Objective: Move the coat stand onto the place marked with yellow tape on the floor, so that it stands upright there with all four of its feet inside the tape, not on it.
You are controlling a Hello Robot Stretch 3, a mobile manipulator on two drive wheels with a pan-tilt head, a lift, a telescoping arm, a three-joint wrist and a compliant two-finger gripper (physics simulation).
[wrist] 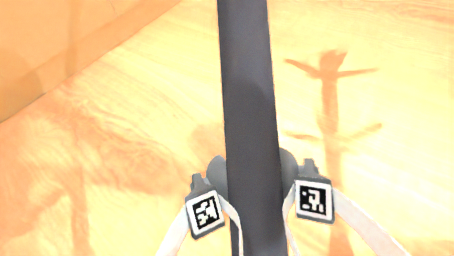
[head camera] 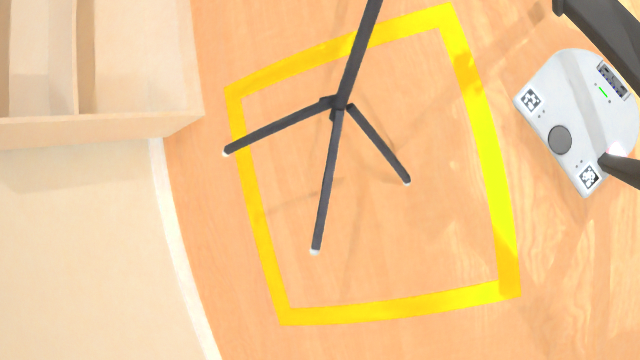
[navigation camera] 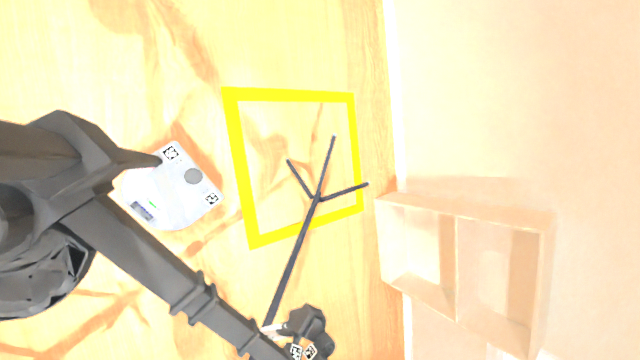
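Seen in the pictures: robot's base, origin of the base link: (head camera: 558, 139) (navigation camera: 192, 175).
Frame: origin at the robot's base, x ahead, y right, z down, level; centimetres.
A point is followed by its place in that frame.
Observation:
The dark coat stand (head camera: 355, 60) @(x 25.1, y 45.2, z -38.5 cm) (navigation camera: 294, 255) @(x 9.3, y 47.4, z -47.6 cm) (wrist: 247, 90) @(x -20.9, y 52.3, z -65.3 cm) has its lower end over the yellow tape outline (head camera: 370, 307) @(x 85.2, y 0.7, z 0.0 cm) (navigation camera: 287, 95) @(x 72.4, y -8.0, z -0.1 cm). In the head view two feet show within the outline and the left foot reaches across the left strip, its tip outside. The fourth foot is hidden. The pole runs over the tape strip nearest the gripper and looks slanted; whether the feet touch the floor I cannot tell. My gripper (navigation camera: 269, 327) (wrist: 249, 171) @(x -19.6, y 52.4, z -57.7 cm) is shut on the pole, with a fingertip pressed on each side. The stand's top does not show.
An open wooden shelf unit (head camera: 100, 125) (navigation camera: 456, 265) stands by the wall, close to the outstretched left foot. A white skirting strip (head camera: 172, 235) @(x 142.6, y 74.3, z -5.7 cm) (navigation camera: 394, 125) @(x 150.5, y 59.7, z -1.6 cm) runs along the wall. My base (head camera: 575, 105) @(x -9.8, y 3.2, z -15.9 cm) (navigation camera: 172, 200) @(x -12.6, y 3.3, z -15.9 cm) is on the opposite side of the outline, with the arm (navigation camera: 145, 255) @(x -9.7, y 1.9, z -87.8 cm) extended.

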